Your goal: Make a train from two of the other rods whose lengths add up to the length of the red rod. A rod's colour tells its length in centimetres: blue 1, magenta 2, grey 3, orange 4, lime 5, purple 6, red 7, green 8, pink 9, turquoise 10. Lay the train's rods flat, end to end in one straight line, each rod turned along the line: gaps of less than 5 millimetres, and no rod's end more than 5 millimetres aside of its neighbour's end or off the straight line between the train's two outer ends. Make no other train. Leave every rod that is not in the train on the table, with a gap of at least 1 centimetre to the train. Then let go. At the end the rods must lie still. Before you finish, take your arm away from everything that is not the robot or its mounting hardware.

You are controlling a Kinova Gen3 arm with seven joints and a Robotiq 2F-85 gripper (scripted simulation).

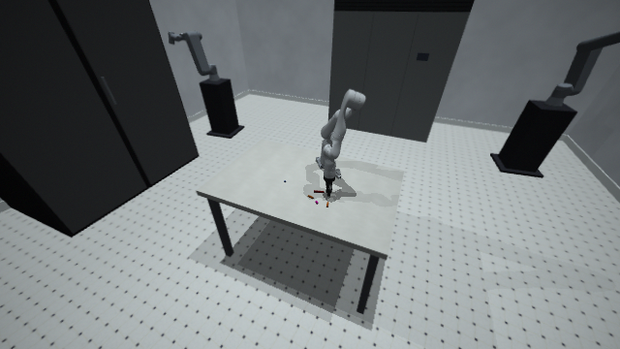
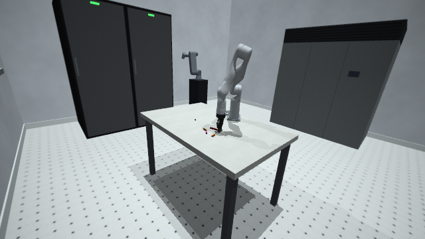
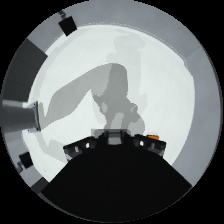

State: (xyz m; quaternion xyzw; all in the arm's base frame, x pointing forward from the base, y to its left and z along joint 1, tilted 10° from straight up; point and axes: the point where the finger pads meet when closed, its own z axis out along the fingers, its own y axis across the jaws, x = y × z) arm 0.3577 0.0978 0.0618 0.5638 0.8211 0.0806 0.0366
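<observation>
Now: hand 70 mm to the left of the red rod and 10 mm above it. From my hand the other things lie so: magenta rod 100 mm ahead, 50 mm to the right, 10 mm below; then grey rod 10 mm below; then tiny blue rod 40 mm behind, 330 mm to the right, 10 mm below.
</observation>
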